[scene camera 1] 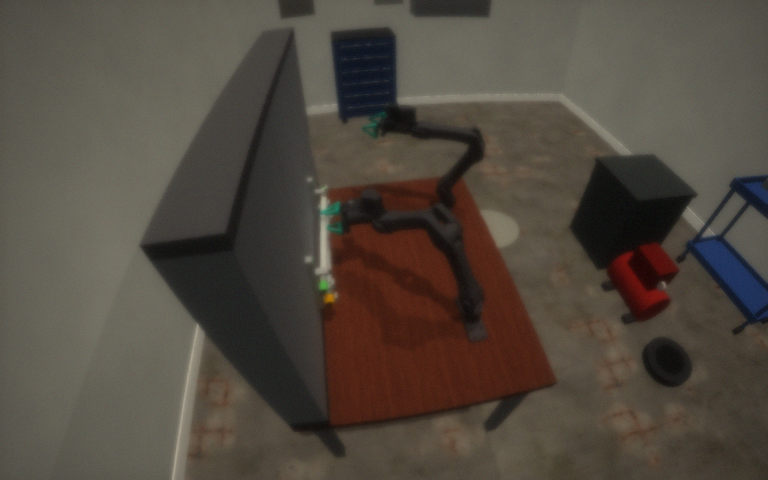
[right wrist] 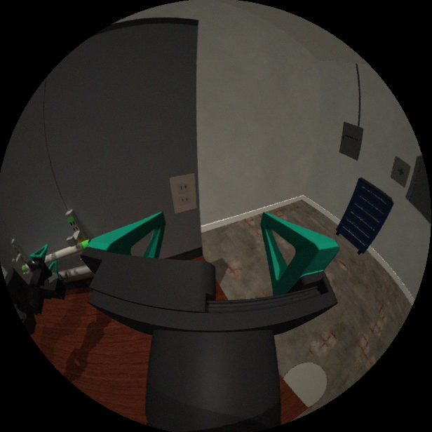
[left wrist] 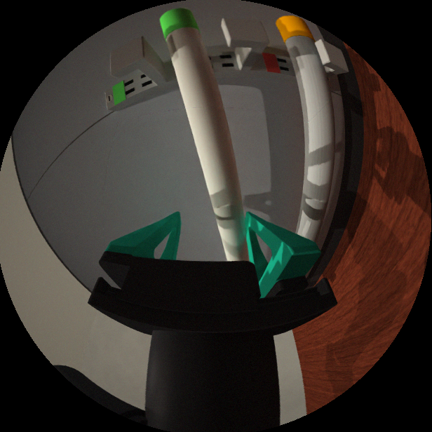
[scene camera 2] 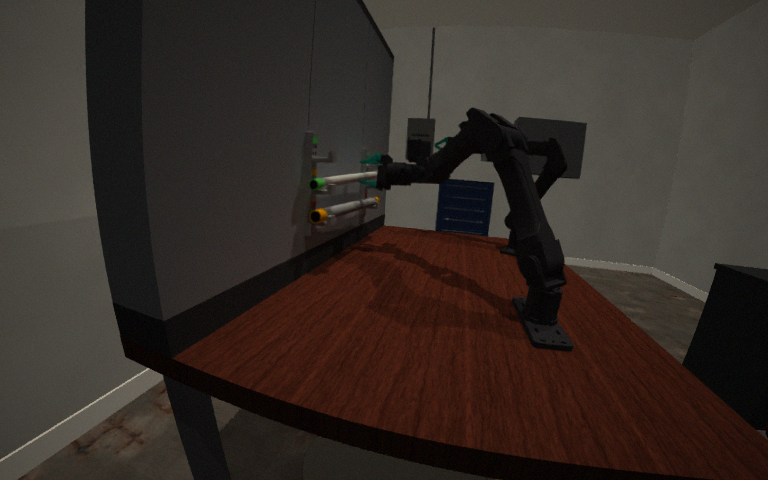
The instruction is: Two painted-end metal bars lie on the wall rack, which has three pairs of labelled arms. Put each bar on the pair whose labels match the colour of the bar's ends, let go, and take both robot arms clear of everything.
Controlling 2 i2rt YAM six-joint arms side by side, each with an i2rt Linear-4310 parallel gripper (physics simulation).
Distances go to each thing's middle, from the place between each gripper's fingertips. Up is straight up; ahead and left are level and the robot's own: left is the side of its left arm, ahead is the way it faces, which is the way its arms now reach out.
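Where is the green-ended bar (left wrist: 201,96)? My left gripper is 20 mm above it, 10 mm past it and 50 mm to the right of it, while the bar itself is 16 cm below my right hand, 16 cm ahead of that hand and 53 cm to the left of it. Going by its middle, the bar is nearer to my left gripper than to my right hand.
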